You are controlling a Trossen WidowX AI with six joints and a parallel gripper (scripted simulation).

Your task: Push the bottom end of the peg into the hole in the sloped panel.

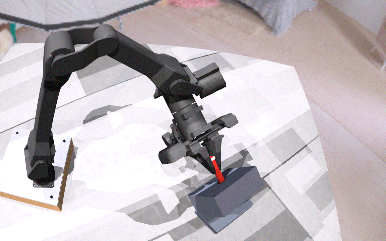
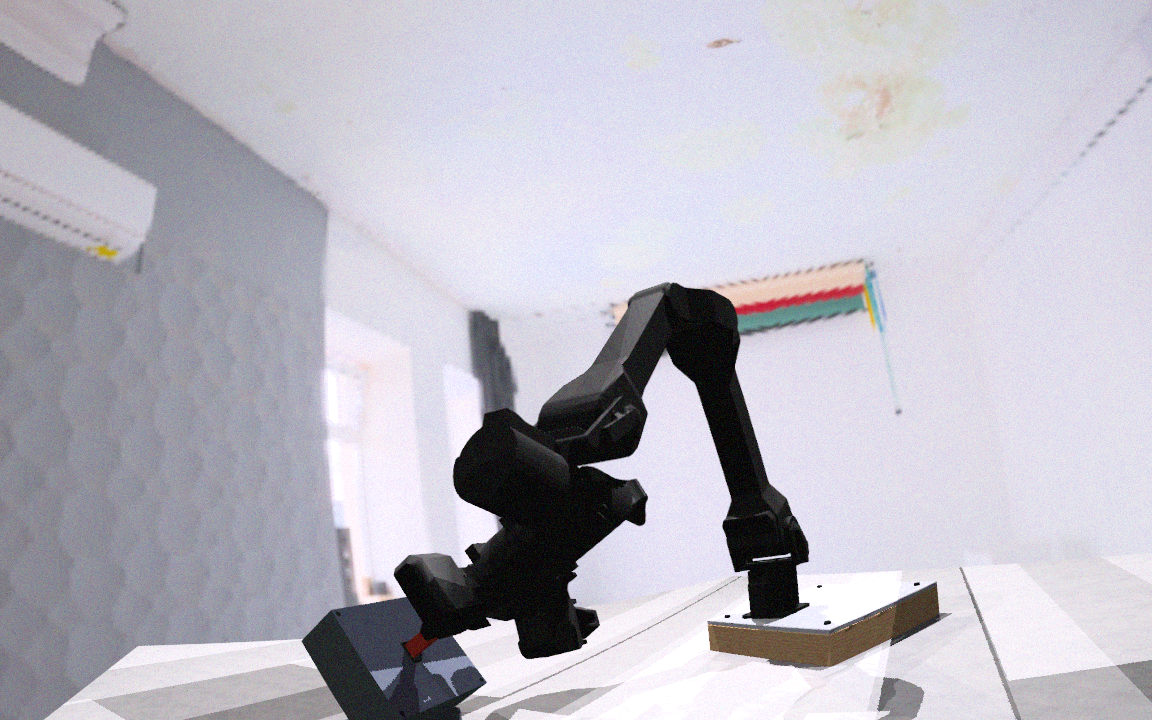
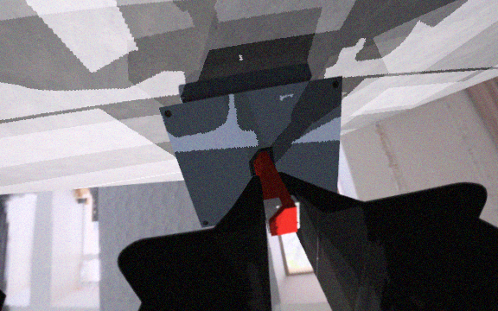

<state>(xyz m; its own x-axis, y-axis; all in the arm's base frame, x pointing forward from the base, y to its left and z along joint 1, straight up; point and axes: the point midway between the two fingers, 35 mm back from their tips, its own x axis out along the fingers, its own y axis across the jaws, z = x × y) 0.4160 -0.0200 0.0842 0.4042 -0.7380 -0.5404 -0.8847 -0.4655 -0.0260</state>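
My gripper tip is now 2 cm short of the grey-blue sloped panel, 4 cm to the left of it and 3 cm above it. The rest, counted from my gripper tip: red peg 1 cm behind, 1 cm to the left, 1 cm above.
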